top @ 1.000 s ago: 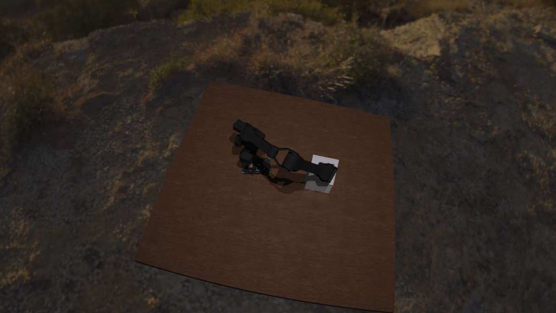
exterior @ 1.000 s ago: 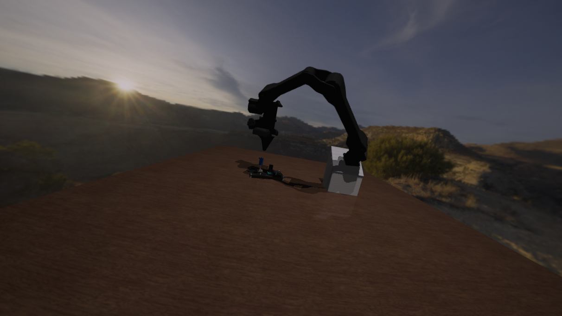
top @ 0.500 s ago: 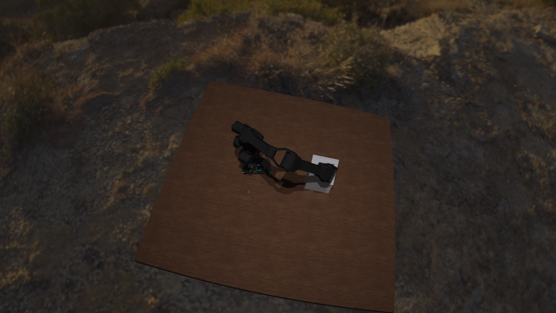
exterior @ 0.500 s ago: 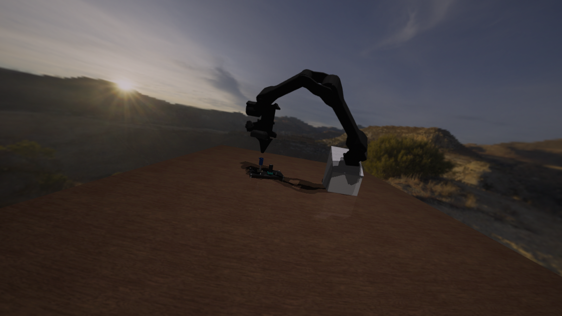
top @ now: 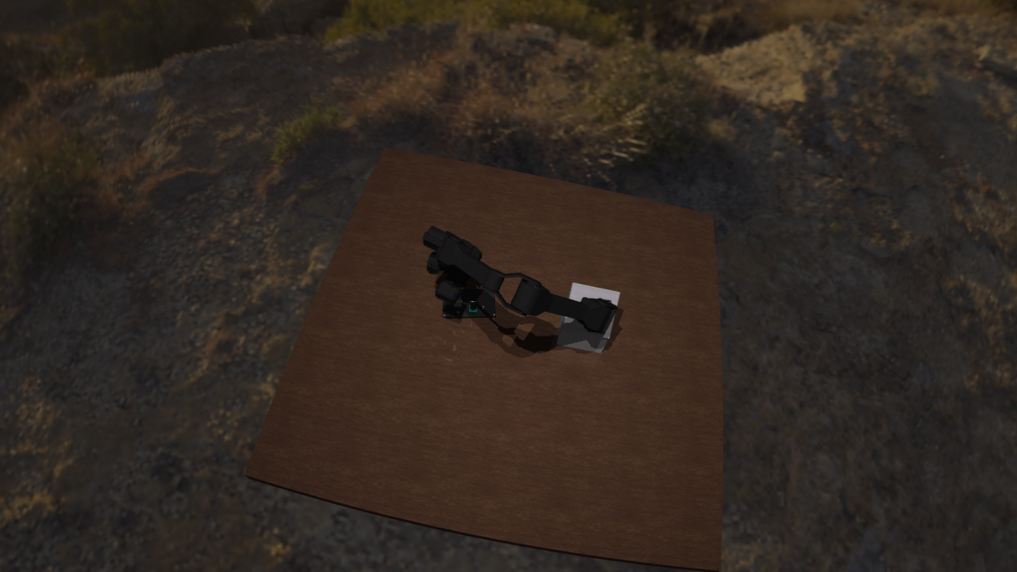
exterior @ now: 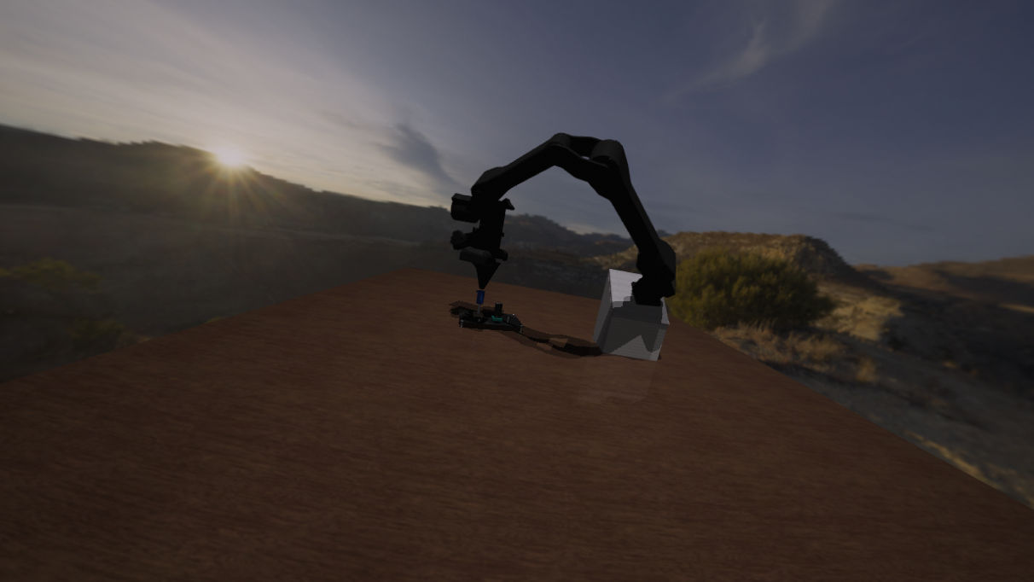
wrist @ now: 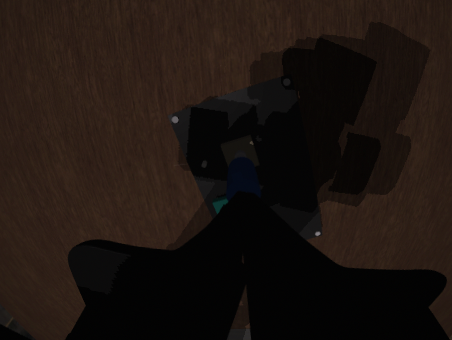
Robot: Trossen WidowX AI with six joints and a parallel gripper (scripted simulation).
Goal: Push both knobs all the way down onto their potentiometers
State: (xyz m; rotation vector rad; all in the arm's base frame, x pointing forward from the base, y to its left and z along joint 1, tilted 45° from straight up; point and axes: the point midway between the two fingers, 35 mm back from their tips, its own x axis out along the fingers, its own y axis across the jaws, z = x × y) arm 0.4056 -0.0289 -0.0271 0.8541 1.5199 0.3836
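My gripper tip is now 2 cm above the blue knob. Round my gripper tip: black knob: 5 cm behind, 1 cm to the left, 4 cm below.
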